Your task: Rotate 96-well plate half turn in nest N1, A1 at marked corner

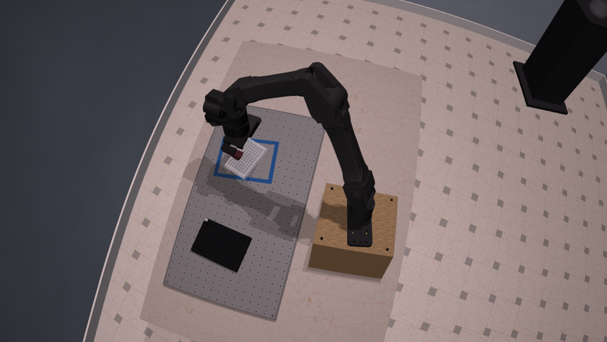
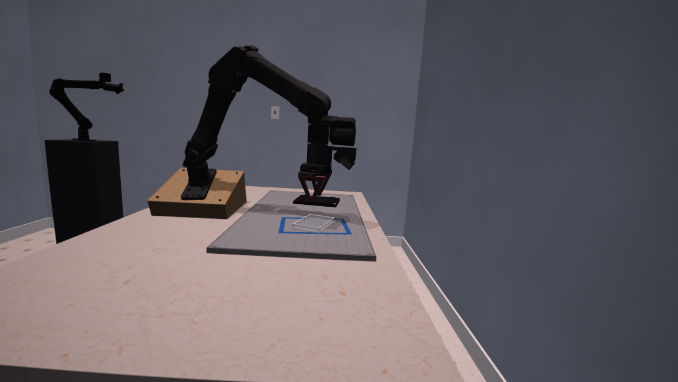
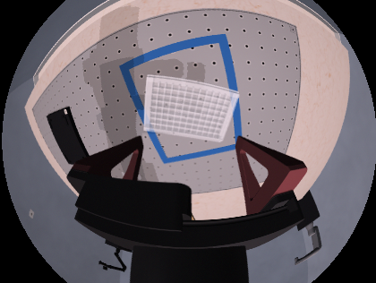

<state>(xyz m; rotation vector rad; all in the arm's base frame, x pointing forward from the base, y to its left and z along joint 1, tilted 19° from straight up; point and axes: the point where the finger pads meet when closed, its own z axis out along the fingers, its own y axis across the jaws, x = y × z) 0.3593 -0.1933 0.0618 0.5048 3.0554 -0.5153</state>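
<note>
The 96-well plate is 8 cm below my hand. The rest, counted from my hand: black plate nest N1 (4 cm ahead, 30 cm to the left, 8 cm below); then A1 label (10 cm ahead, 23 cm to the left, 8 cm below).
</note>
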